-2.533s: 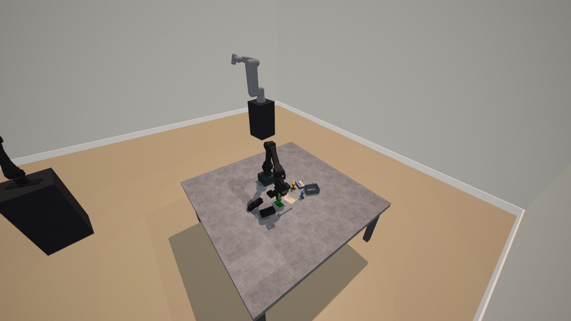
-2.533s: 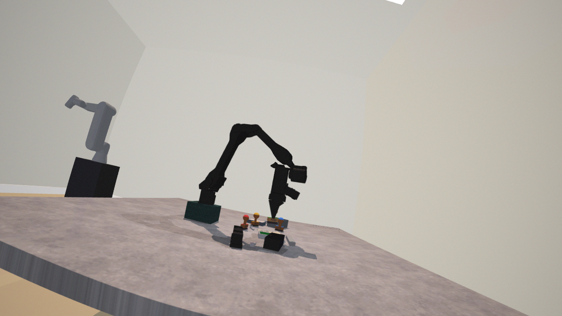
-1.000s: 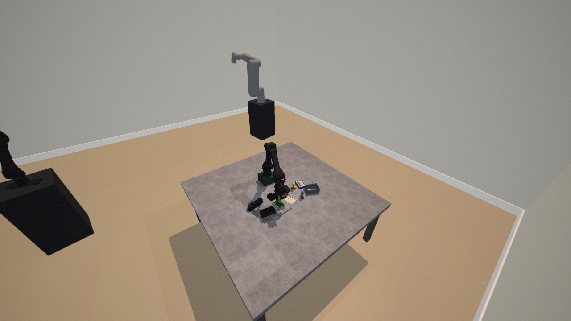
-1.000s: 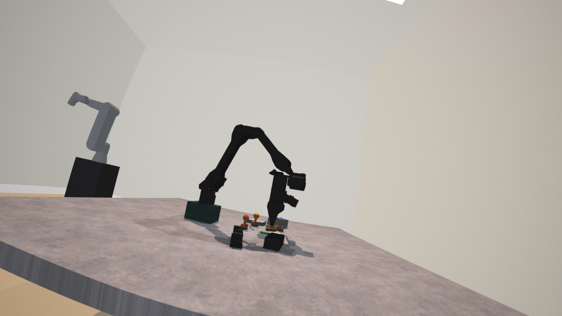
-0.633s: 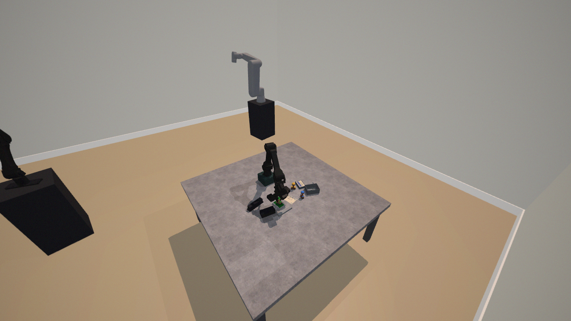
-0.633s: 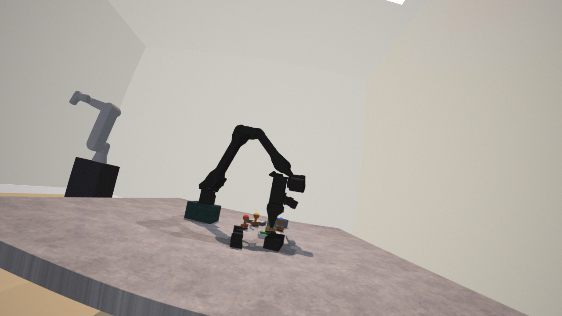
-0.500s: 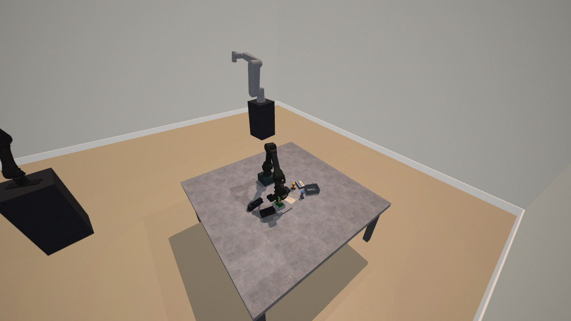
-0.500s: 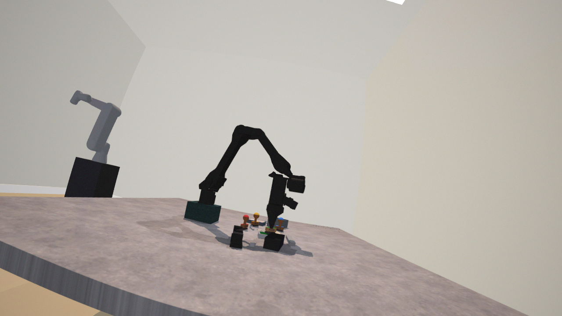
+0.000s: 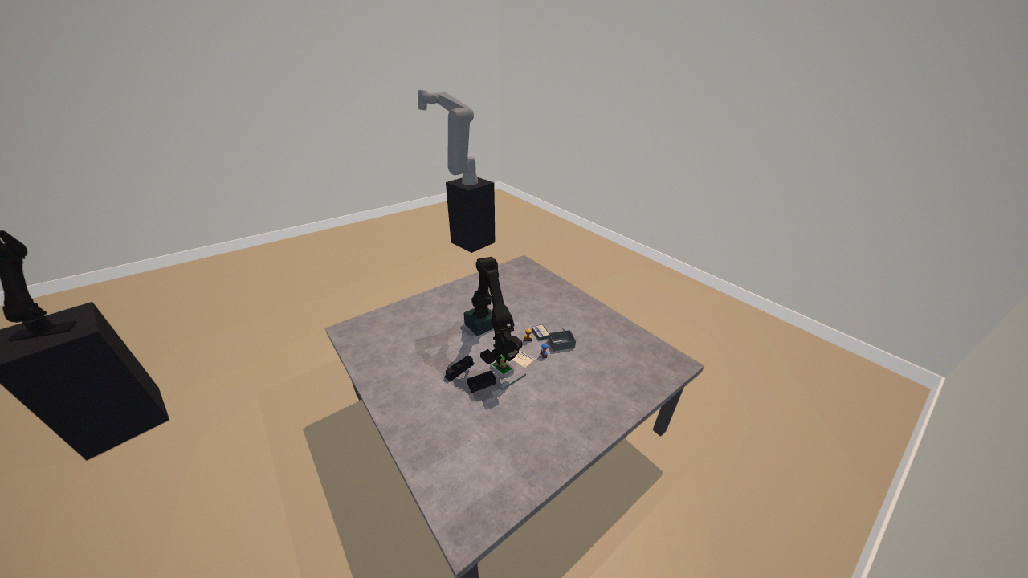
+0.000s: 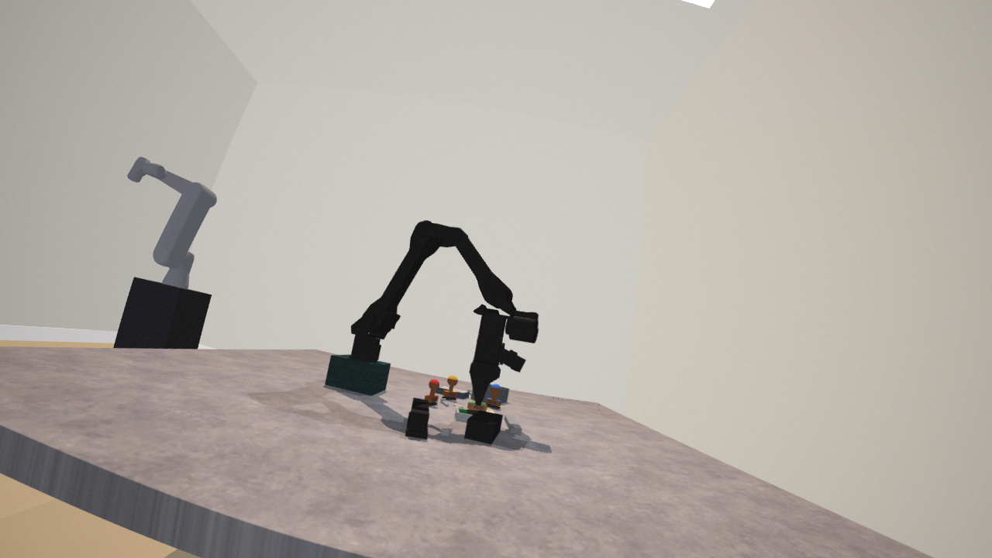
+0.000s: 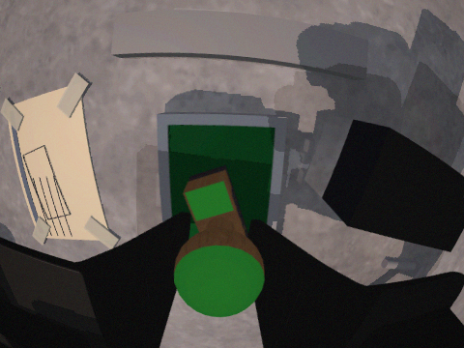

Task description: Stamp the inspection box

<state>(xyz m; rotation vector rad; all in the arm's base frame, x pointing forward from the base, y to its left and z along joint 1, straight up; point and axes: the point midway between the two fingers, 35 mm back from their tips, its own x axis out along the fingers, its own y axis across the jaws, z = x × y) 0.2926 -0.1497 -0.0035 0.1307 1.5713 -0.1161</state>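
Now: the green stamp right at my gripper tip. Also, from my gripper tip: card (11 cm to the left, 4 cm below, 2 cm ahead); red stamp (10 cm to the left, 10 cm behind, 2 cm below); green ink pad (3 cm below).
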